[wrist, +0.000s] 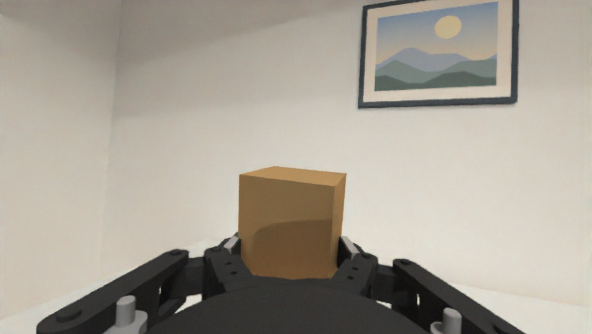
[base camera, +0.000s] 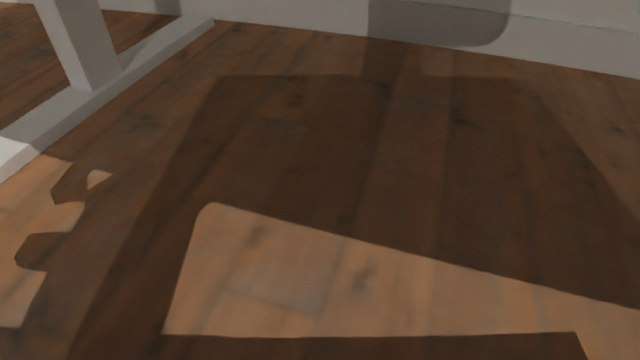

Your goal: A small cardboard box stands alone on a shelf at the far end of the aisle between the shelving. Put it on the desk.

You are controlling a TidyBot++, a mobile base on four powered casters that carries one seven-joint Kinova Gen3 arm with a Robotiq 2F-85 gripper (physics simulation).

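Frame: origin at the arm's base, x back, y up, z left, level; centimetres.
Seen in the pictures: gripper, fingertip midpoint: [wrist: 291,246].
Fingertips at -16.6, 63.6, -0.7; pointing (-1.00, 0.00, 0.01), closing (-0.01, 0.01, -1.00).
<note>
Offsets run from my fingertips to a thing's top centre, as dx, dy, dz. "*": to the spot under its first point. Level surfaces: height alone.
The small cardboard box {+0.7, +6.0, -0.2} [wrist: 287,220] is brown and sits between the fingertips in the middle of the wrist view. My gripper [wrist: 291,246] is shut on it, with a grey pad against each side. The white desk top {dy -31.3} [wrist: 520,297] shows at the lower right and lower left of the wrist view, behind and below the gripper. The gap between box and desk top is hidden by the gripper. In the base camera view a white desk leg and its foot {* -56.2, -101.7, +37.6} [base camera: 125,80] stand at the upper left.
A framed mountain picture [wrist: 437,55] hangs on the pale wall [wrist: 225,125] behind the desk. In the base camera view the wooden floor {dy -103.3} [base camera: 300,270] carries large shadows and runs to the white wall base [base camera: 565,50] at the top.
</note>
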